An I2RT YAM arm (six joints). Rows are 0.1 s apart.
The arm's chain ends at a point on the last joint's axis. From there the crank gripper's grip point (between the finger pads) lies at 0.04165 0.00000 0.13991 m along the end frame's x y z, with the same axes.
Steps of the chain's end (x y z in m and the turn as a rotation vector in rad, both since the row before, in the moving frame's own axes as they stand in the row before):
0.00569, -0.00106, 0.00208, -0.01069, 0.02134, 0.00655
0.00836, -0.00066, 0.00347, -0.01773, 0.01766, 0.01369
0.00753, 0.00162, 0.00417, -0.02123, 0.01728, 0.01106
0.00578, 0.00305, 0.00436, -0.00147, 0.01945, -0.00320
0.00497, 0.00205, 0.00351, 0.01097, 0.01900, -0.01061
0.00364, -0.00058, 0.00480, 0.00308, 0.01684, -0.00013
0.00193, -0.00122, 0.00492, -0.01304, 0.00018, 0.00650
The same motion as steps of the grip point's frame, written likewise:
0.00866, 0.00071, 0.00115, -0.01069, 0.02134, 0.00655
0.01080, 0.00240, 0.00269, -0.01773, 0.01766, 0.01369
0.00992, 0.00506, 0.00339, -0.02123, 0.01728, 0.01106
0.00849, 0.00312, 0.00352, -0.00147, 0.01945, -0.00320
0.00761, 0.00006, 0.00268, 0.01097, 0.01900, -0.01061
0.00599, -0.00102, 0.00408, 0.00308, 0.01684, -0.00013
0.00195, 0.00088, 0.00490, -0.01304, 0.00018, 0.00650

